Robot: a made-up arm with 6 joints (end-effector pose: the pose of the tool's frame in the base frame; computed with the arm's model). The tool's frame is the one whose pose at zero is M.
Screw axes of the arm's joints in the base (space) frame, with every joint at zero. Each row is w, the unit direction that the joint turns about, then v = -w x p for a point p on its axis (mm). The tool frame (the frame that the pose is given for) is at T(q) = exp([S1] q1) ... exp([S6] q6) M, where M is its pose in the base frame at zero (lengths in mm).
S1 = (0, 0, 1, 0, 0, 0)
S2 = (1, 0, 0, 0, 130, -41)
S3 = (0, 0, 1, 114, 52, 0)
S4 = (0, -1, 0, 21, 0, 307)
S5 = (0, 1, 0, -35, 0, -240)
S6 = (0, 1, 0, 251, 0, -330)
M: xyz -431 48 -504 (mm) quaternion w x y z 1 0 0 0
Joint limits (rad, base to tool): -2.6..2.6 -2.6..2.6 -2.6..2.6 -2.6..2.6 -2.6..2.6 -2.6..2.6
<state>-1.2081 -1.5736 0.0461 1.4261 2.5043 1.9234</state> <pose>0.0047 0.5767 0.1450 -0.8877 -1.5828 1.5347</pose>
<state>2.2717 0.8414 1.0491 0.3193 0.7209 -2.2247</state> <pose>-0.1557 -0.2029 -0.1426 2.6752 0.6029 0.8474</pose>
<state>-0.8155 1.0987 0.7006 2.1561 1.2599 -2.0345</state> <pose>0.0962 0.0876 0.1208 0.0237 2.3869 1.0314</pose>
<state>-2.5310 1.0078 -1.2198 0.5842 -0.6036 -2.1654</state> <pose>0.0836 0.0372 0.1261 2.3537 -0.7896 0.7900</pose>
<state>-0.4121 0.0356 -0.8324 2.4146 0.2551 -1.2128</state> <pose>-0.0640 0.0818 0.4089 1.7274 2.4012 -0.1480</pose>
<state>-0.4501 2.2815 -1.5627 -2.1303 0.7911 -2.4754</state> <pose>-0.2215 -0.1788 0.5673 2.4395 1.5195 -0.5075</pose>
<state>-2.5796 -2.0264 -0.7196 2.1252 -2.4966 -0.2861</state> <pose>0.5559 0.4914 -0.4387 0.1405 -1.2266 1.7928</pose>
